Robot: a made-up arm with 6 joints. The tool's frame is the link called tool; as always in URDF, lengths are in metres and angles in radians. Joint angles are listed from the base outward.
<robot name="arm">
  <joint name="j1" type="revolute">
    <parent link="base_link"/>
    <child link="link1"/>
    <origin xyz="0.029 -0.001 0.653"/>
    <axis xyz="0 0 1"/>
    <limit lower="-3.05" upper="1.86"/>
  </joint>
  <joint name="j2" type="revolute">
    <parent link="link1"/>
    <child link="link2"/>
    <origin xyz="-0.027 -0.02 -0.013"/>
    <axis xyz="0 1 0"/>
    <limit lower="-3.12" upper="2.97"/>
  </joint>
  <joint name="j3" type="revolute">
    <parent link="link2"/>
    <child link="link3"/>
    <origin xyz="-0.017 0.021 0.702"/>
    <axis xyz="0 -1 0"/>
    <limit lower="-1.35" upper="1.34"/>
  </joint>
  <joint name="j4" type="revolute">
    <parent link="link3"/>
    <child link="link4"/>
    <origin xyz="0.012 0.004 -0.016"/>
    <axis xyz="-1 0 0"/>
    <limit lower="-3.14" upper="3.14"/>
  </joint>
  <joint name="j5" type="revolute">
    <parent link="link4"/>
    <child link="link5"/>
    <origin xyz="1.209 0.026 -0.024"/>
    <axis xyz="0 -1 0"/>
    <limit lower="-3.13" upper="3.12"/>
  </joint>
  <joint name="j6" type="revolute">
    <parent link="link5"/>
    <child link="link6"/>
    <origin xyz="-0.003 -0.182 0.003"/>
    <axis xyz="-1 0 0"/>
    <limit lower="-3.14" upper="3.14"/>
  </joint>
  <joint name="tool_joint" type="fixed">
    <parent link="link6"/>
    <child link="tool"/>
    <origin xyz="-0.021 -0.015 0"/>
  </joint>
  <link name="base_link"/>
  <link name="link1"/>
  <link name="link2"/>
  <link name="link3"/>
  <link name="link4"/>
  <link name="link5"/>
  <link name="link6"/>
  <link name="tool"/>
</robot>
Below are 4 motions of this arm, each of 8 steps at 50 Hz.
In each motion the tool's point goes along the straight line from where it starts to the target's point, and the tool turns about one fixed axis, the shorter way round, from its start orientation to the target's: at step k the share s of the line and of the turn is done. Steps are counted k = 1, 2, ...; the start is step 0. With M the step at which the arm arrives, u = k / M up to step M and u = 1 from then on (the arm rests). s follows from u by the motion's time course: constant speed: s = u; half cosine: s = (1 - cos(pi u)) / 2; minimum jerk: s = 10 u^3 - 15 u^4 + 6 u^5.
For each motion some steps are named. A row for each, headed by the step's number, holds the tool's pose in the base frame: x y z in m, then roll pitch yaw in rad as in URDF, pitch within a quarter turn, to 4 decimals.
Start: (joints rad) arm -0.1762 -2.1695 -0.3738 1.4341 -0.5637 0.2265
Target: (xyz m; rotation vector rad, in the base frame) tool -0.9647 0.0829 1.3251 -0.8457 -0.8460 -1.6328
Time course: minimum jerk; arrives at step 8
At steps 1, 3, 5, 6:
1: -0.9736 0.1520 1.3694 0.1935 -0.9983 -1.9652
3: -0.9713 0.1338 1.3578 0.1994 -1.0082 -1.9602
5: -0.9672 0.1022 1.3375 0.2097 -1.0255 -1.9516
6: -0.9656 0.0902 1.3298 0.2136 -1.0321 -1.9483

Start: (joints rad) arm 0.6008 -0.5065 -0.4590 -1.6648 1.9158 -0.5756
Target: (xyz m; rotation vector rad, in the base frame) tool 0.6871 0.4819 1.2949 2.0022 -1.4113 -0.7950
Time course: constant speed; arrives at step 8
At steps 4, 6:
4: 0.6937 0.5102 1.2098 2.2359 0.1271 -1.3038
6: 0.6904 0.4960 1.2524 2.2743 0.1382 -1.2989

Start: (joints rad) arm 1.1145 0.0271 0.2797 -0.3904 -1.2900 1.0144
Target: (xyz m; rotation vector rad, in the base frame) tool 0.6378 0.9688 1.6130 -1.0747 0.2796 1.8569
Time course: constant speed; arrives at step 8
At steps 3, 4, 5, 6, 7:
3: 0.6664 0.9864 1.5903 -0.3740 0.9008 1.7904
4: 0.6607 0.9829 1.5948 -0.3761 0.8969 1.8020
5: 0.6550 0.9794 1.5994 -0.3784 0.8930 1.8136
6: 0.6492 0.9758 1.6039 -0.3806 0.8891 1.8251
7: 0.6435 0.9723 1.6085 -0.3830 0.8853 1.8366

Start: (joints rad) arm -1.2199 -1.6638 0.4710 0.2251 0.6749 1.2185
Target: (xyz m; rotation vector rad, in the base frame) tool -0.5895 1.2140 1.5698 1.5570 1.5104 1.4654
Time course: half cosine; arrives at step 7
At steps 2, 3, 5, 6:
2: -0.5864 1.2182 1.5680 1.8107 -0.3404 1.7765
3: -0.5872 1.2172 1.5685 1.8263 -0.3400 1.7800
5: -0.5888 1.2150 1.5694 1.8590 -0.3394 1.7875
6: -0.5893 1.2143 1.5697 1.8698 -0.3392 1.7900

